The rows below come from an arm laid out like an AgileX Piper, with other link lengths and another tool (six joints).
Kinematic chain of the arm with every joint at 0, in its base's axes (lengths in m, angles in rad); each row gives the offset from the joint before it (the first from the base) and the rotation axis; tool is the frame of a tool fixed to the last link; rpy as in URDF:
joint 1: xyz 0 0 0.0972 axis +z
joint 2: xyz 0 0 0 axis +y
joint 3: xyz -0.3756 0 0.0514 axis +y
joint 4: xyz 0.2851 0 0.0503 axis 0.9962 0 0.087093
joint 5: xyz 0 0 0 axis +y
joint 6: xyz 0.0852 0 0.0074 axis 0.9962 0 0.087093
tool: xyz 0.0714 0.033 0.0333 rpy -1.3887 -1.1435 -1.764
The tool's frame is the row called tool.
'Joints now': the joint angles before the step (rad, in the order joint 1, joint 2, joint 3, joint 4, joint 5, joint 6). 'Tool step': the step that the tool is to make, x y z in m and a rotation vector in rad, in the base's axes. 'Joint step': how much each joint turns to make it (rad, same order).
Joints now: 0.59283, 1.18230, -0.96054, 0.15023, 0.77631, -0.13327
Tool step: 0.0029, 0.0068, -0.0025, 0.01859, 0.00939, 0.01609
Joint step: -0.00012, 0.01928, 0.00023, 0.04146, -0.01855, -0.03241
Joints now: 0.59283, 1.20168, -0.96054, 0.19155, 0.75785, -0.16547
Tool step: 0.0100, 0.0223, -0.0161, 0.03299, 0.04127, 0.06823
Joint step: -0.00019, 0.07802, 0.00221, 0.13660, -0.04254, -0.13526
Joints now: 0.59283, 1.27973, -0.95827, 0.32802, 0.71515, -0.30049
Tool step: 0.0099, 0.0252, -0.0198, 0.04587, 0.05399, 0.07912
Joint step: 0.00008, 0.09401, 0.00011, 0.18295, -0.02985, -0.18194
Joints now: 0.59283, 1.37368, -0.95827, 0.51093, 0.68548, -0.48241
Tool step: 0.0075, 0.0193, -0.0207, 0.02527, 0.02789, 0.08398
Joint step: -0.00014, 0.08503, 0.00010, 0.15061, -0.01270, -0.18873
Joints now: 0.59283, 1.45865, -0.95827, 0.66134, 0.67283, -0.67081
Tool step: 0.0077, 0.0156, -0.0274, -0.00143, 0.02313, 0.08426
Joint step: 0.00003, 0.09220, -0.00192, 0.10777, -0.00008, -0.17187
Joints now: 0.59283, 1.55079, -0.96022, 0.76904, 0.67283, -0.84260
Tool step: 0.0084, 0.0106, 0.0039, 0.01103, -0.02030, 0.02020
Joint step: 0.00816, 0.02969, -0.04352, 0.00881, 0.00008, -0.02116
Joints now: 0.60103, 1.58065, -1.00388, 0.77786, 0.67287, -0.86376
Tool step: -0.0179, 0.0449, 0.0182, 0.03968, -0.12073, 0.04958
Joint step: 0.14059, 0.00799, -0.05141, -0.02747, -0.12460, 0.03547
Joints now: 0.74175, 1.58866, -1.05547, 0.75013, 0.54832, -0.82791
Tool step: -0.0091, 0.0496, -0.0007, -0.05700, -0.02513, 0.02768
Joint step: 0.12536, 0.07973, -0.12535, -0.23178, -0.01112, 0.25571
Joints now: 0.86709, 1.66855, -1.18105, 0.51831, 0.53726, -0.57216
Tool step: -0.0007, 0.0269, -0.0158, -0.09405, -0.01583, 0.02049
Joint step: 0.05945, 0.07508, -0.08838, -0.19333, 0.04444, 0.16807
